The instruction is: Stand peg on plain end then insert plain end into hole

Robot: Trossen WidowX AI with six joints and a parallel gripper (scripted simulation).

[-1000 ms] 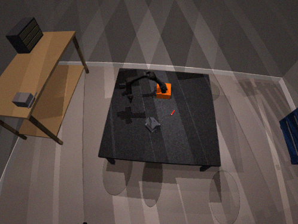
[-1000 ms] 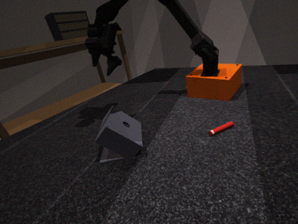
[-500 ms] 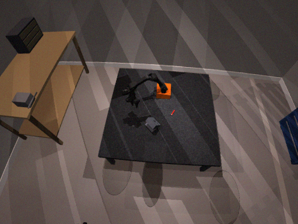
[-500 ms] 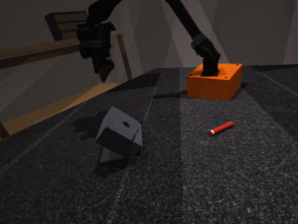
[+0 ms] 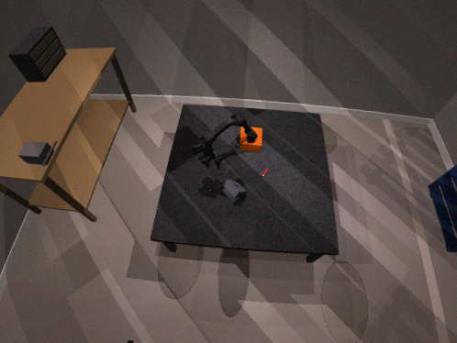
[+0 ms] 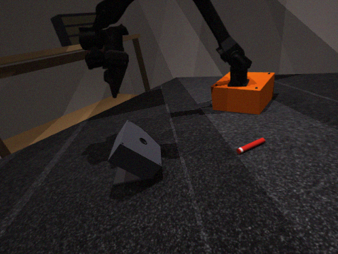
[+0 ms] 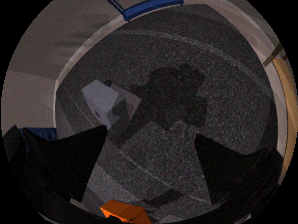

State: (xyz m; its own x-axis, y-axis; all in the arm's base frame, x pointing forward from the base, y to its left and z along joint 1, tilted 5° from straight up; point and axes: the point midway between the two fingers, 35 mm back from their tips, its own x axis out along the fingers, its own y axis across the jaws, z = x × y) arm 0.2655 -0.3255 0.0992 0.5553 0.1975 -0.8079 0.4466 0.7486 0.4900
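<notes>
The peg lies 38 cm to the left of my gripper tip, 15 cm below it and 1 cm behind it. From my gripper tip the other things lie so: grey sloped panel 14 cm to the left, 11 cm below, 11 cm ahead.
</notes>
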